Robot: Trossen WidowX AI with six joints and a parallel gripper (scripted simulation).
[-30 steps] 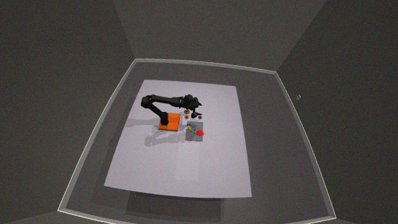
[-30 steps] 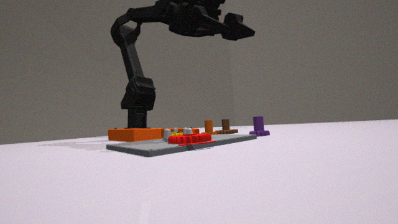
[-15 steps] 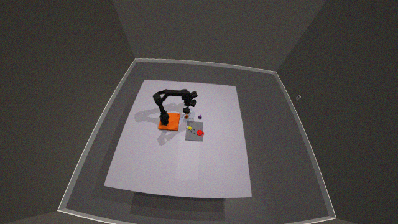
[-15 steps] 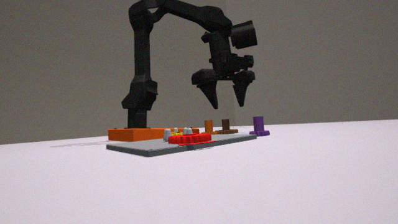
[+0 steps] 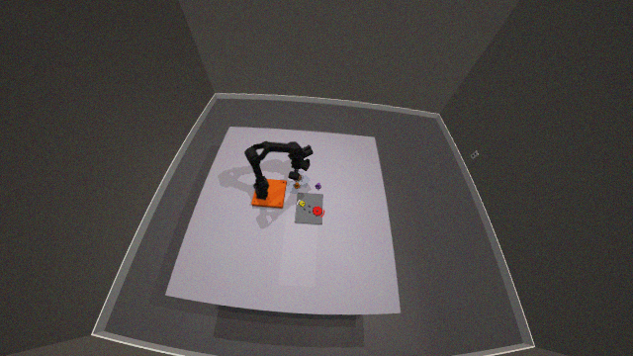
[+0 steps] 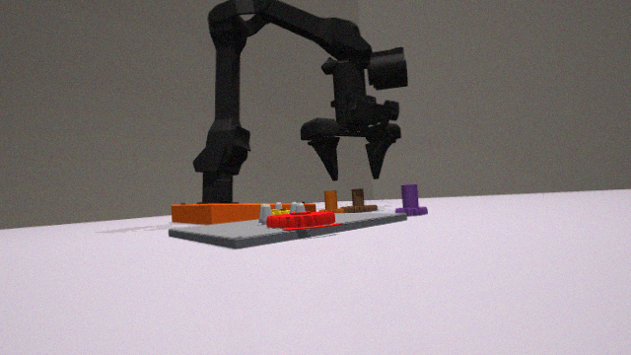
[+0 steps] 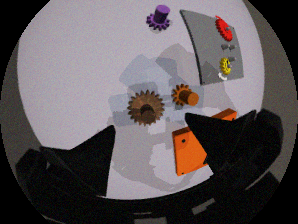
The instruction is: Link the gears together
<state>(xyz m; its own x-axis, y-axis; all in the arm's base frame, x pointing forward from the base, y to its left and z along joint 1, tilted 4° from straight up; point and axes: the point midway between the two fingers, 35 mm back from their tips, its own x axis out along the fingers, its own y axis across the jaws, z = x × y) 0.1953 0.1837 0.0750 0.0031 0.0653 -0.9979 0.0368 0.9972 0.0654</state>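
My gripper tip is 4 cm above the brown gear. The rest, counted from my gripper tip: yellow gear (7 cm ahead, 20 cm to the right, 4 cm below); purple gear (16 cm ahead, 5 cm to the right, 4 cm below); orange gear (1 cm ahead, 7 cm to the right, 4 cm below).
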